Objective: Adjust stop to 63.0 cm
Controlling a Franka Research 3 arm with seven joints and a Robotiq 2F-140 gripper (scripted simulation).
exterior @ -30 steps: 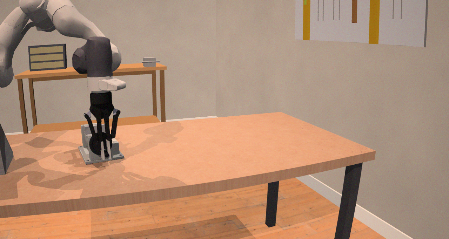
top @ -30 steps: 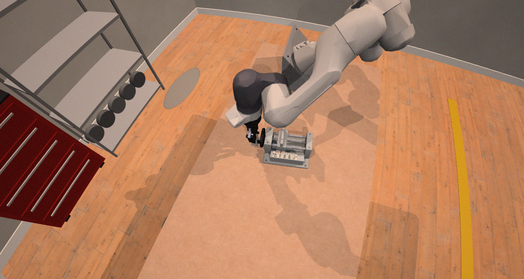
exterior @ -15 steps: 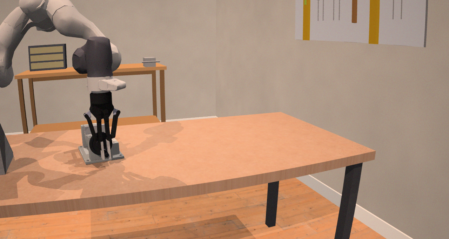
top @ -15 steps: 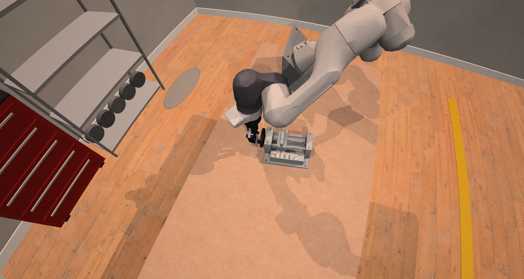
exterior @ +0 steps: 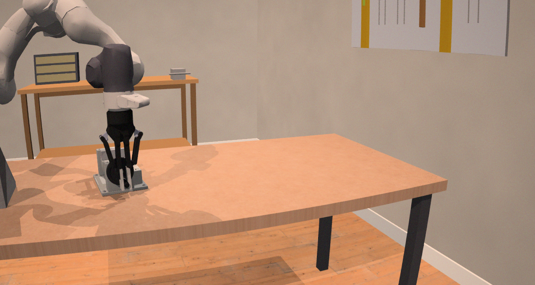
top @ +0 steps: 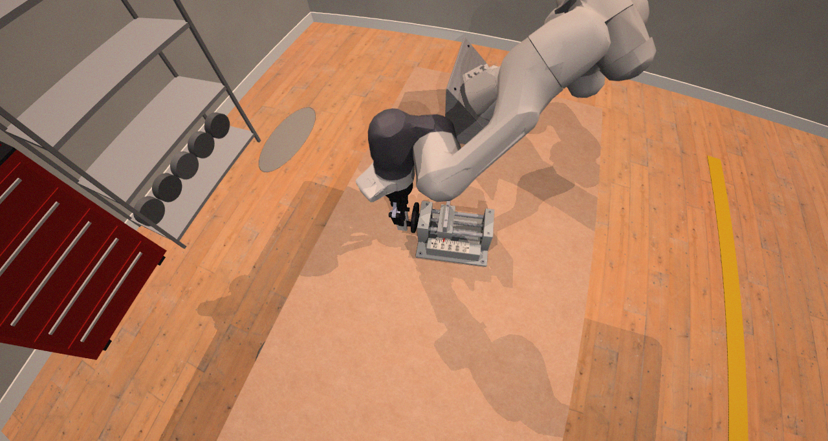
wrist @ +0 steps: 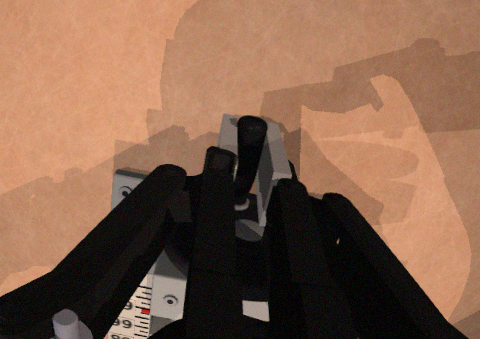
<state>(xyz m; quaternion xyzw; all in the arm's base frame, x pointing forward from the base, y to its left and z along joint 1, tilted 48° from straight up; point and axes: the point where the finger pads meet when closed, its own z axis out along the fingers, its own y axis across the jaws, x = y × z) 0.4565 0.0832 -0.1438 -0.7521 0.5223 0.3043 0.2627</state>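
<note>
The sliding stop is 3 cm behind my hand, 12 cm to the left of it and 3 cm above it. Also, from my hand: black handwheel 1 cm behind, 2 cm to the left, 1 cm below.
</note>
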